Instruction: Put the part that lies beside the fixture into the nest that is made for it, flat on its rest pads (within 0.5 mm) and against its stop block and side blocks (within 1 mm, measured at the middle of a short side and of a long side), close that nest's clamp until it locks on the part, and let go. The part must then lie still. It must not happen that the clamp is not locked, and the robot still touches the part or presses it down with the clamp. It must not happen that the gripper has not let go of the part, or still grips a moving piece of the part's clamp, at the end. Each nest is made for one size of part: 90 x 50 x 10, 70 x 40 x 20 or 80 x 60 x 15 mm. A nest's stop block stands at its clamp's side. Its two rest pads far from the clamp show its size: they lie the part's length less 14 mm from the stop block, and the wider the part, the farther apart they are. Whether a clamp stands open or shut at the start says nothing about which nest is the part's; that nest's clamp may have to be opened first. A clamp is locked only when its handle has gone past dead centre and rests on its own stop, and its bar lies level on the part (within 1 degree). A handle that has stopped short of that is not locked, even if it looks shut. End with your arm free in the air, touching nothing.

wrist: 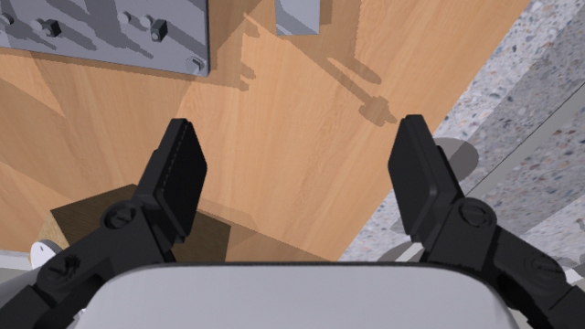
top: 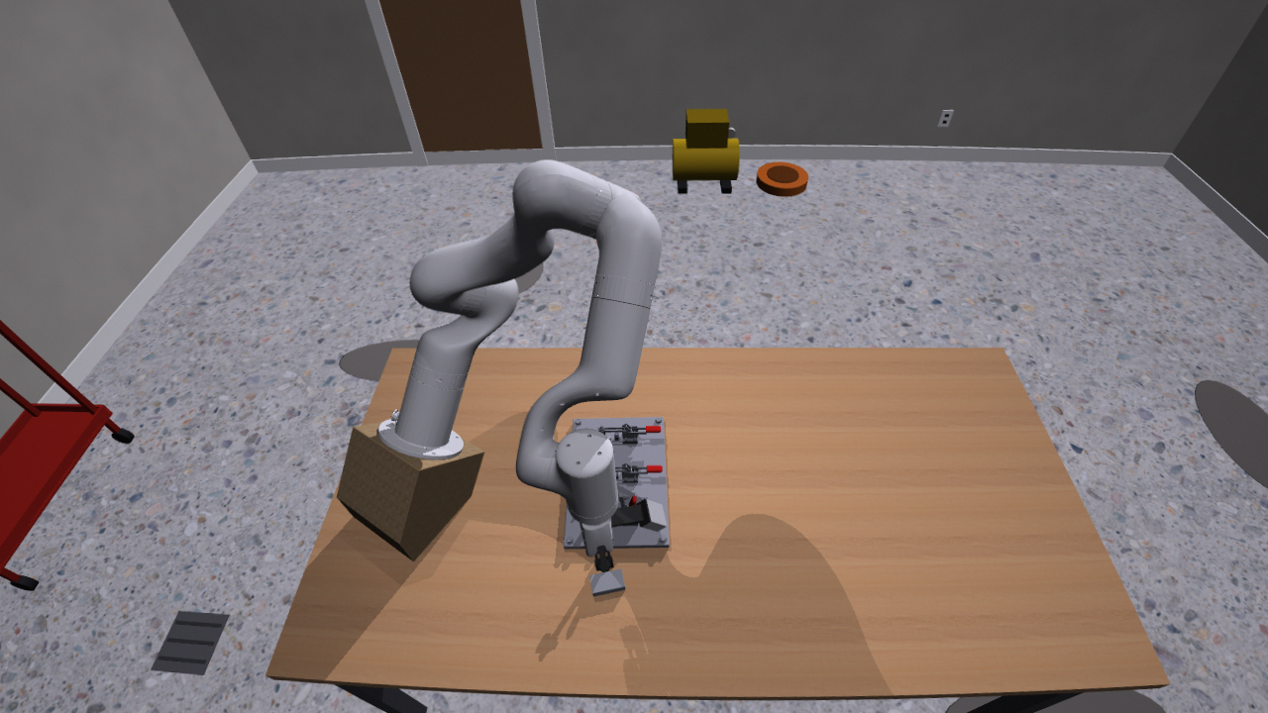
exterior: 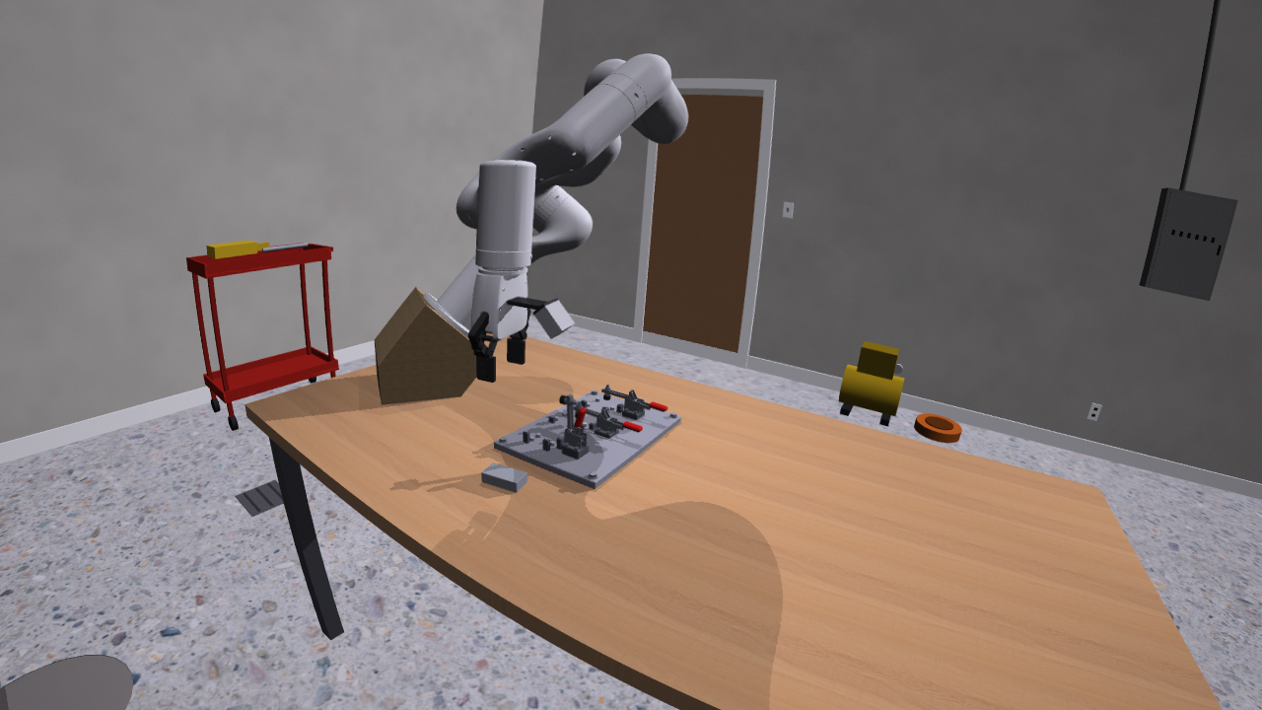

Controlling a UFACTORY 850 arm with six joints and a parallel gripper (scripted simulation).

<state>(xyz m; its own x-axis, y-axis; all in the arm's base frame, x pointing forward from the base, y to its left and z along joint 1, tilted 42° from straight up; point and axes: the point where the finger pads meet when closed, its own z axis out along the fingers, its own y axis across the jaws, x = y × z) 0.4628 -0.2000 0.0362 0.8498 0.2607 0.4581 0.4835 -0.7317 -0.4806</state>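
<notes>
The grey block part is 200 mm below my hand. The rest, counted from my hand: grey fixture plate (250 mm to the left, 210 mm below, 60 mm behind).
</notes>
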